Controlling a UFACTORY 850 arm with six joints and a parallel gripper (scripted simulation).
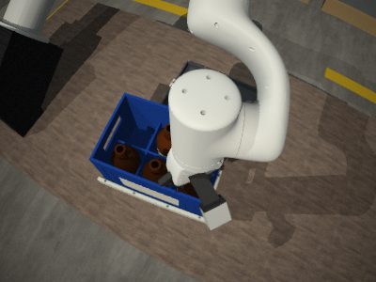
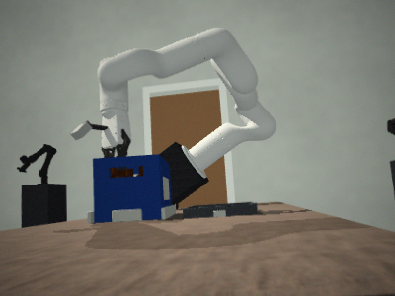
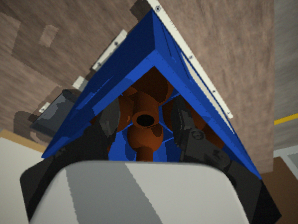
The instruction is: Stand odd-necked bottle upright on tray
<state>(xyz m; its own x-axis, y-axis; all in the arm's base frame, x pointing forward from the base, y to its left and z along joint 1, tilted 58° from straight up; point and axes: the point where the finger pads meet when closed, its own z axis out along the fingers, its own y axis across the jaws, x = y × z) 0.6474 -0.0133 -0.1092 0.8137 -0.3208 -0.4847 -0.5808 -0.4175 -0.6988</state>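
The blue crate is 10 cm behind my hand, 3 cm to the left of it and 7 cm below it. Also, from my hand: dark grey tray (9 cm behind, 29 cm to the left, 15 cm below).
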